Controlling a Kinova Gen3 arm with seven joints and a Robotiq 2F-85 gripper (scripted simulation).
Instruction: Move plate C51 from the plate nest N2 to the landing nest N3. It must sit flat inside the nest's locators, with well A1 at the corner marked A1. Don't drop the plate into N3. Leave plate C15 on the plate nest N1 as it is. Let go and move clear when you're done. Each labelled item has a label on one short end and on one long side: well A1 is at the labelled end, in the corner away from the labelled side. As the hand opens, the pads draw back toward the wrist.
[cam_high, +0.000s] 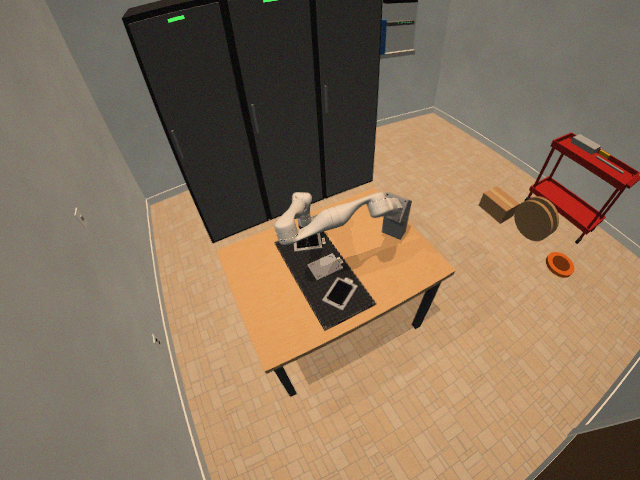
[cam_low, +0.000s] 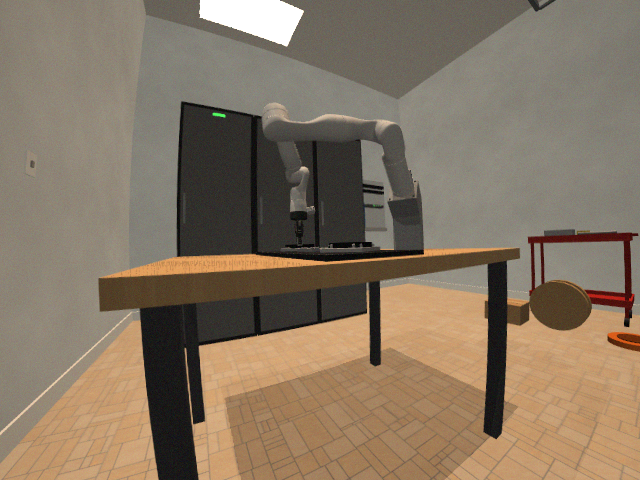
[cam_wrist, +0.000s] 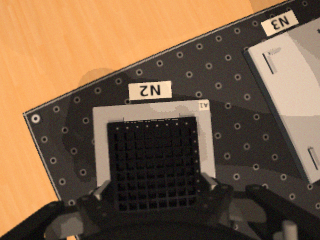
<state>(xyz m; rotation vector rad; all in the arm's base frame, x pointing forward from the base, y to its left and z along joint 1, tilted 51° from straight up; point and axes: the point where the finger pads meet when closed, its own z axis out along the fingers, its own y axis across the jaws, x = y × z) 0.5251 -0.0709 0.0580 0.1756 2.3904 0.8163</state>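
Right now my hand is 30 mm above the plate nest N2. The rest, counted from my hand: landing nest N3: 90 mm behind, 190 mm to the left, 30 mm below.
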